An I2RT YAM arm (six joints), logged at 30 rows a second.
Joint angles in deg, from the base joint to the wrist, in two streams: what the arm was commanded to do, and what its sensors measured. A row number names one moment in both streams.
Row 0, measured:
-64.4, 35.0, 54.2, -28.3, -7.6, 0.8
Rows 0 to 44, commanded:
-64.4, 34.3, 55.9, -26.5, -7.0, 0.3
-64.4, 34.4, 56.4, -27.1, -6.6, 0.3
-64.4, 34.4, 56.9, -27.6, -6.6, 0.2
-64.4, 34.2, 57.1, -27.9, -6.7, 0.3
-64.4, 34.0, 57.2, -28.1, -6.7, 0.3
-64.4, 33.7, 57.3, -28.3, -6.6, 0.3
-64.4, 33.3, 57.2, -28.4, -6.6, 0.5
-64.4, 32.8, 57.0, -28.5, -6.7, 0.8
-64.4, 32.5, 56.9, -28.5, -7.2, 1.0
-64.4, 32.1, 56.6, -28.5, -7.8, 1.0
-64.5, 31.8, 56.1, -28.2, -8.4, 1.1
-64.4, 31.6, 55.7, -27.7, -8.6, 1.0
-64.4, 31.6, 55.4, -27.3, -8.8, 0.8
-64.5, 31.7, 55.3, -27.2, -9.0, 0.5
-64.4, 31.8, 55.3, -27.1, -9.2, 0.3
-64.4, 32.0, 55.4, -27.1, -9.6, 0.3
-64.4, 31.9, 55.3, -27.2, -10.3, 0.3
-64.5, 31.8, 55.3, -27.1, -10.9, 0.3
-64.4, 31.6, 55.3, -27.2, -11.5, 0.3
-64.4, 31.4, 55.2, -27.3, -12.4, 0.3
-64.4, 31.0, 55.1, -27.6, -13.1, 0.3
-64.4, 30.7, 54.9, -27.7, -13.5, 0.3
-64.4, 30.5, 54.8, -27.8, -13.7, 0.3
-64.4, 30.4, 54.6, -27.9, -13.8, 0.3
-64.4, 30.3, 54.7, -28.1, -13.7, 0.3
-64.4, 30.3, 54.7, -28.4, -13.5, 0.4
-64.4, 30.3, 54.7, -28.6, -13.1, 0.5
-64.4, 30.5, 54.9, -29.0, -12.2, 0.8
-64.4, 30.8, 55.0, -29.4, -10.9, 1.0
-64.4, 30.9, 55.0, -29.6, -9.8, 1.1
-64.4, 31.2, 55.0, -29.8, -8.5, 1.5
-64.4, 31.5, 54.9, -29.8, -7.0, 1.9
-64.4, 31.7, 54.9, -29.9, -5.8, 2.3
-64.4, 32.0, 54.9, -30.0, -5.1, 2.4
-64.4, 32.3, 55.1, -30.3, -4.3, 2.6
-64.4, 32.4, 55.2, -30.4, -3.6, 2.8
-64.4, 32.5, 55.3, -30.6, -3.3, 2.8
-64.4, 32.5, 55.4, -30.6, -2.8, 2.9
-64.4, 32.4, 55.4, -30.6, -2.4, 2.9
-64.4, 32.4, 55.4, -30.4, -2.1, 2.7
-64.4, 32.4, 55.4, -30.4, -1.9, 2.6
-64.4, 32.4, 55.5, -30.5, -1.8, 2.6
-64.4, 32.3, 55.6, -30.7, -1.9, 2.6
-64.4, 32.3, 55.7, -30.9, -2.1, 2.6
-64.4, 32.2, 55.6, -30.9, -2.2, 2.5
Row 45, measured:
-64.4, 32.3, 54.2, -32.0, -3.5, 1.7
